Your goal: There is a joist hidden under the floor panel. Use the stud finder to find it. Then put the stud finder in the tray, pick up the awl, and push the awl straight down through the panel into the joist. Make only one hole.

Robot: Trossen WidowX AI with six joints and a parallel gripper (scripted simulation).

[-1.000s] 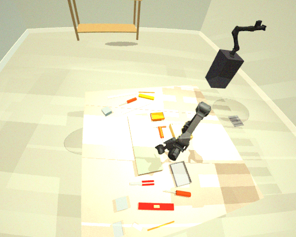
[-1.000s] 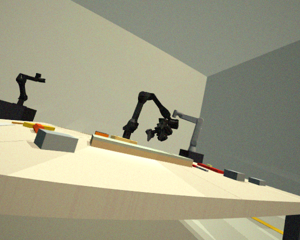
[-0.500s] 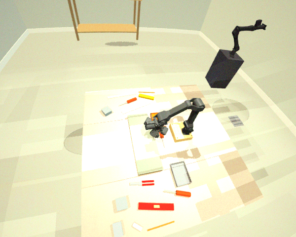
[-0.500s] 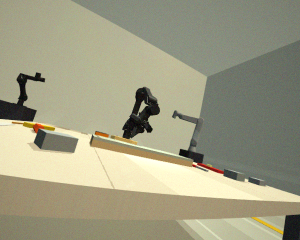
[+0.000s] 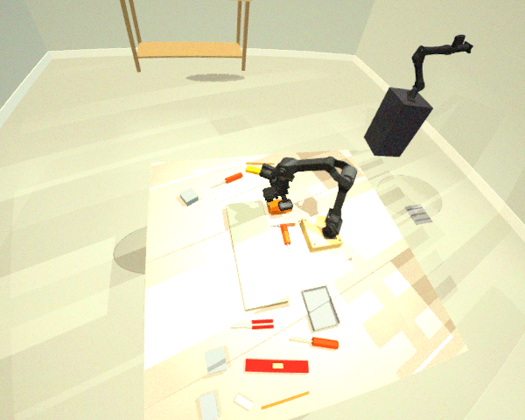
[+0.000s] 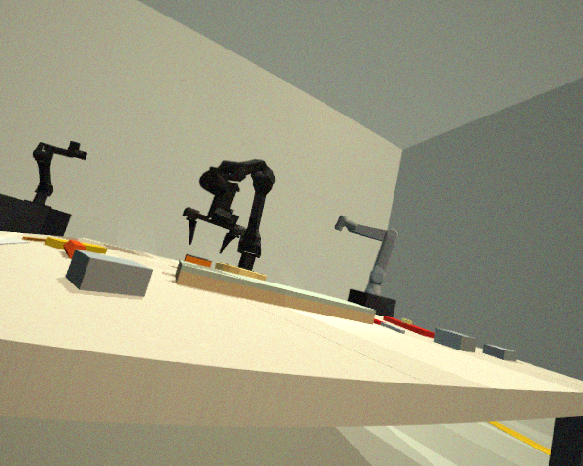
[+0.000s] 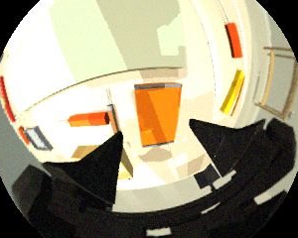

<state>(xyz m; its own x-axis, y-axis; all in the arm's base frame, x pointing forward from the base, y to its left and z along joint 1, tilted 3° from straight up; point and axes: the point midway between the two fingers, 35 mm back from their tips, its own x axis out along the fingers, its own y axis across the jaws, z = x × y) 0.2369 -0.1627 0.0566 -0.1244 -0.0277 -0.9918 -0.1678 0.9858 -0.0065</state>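
Right now my gripper tip is 1 cm short of the orange stud finder, 1 cm to the left of it and 7 cm above it. Round my gripper tip: yellow bar: 6 cm ahead, 29 cm to the right, 8 cm below; grey tray: 12 cm behind, 49 cm to the left, 7 cm below; red level: 9 cm ahead, 69 cm to the left, 7 cm below.
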